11 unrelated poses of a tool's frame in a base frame.
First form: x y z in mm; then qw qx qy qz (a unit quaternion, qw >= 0).
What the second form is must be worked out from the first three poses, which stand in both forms.
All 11 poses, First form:
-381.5, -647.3, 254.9, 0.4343, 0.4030, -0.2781, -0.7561
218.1, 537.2, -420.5, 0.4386, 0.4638, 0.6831, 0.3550
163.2, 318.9, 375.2, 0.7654, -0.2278, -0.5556, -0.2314
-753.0, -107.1, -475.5, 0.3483, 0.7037, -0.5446, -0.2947
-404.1, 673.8, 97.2, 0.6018, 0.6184, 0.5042, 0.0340
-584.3, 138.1, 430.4, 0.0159, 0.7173, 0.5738, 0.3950
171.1, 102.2, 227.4, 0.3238, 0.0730, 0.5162, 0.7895
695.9, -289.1, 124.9, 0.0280, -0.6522, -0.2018, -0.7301
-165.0, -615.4, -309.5, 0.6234, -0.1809, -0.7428, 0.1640
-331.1, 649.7, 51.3, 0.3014, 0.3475, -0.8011, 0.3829
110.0, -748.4, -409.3, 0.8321, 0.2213, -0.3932, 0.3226
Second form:
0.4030, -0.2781, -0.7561, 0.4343, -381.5, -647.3, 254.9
0.4638, 0.6831, 0.3550, 0.4386, 218.1, 537.2, -420.5
-0.2278, -0.5556, -0.2314, 0.7654, 163.2, 318.9, 375.2
0.7037, -0.5446, -0.2947, 0.3483, -753.0, -107.1, -475.5
0.6184, 0.5042, 0.0340, 0.6018, -404.1, 673.8, 97.2
0.7173, 0.5738, 0.3950, 0.0159, -584.3, 138.1, 430.4
0.0730, 0.5162, 0.7895, 0.3238, 171.1, 102.2, 227.4
-0.6522, -0.2018, -0.7301, 0.0280, 695.9, -289.1, 124.9
-0.1809, -0.7428, 0.1640, 0.6234, -165.0, -615.4, -309.5
0.3475, -0.8011, 0.3829, 0.3014, -331.1, 649.7, 51.3
0.2213, -0.3932, 0.3226, 0.8321, 110.0, -748.4, -409.3

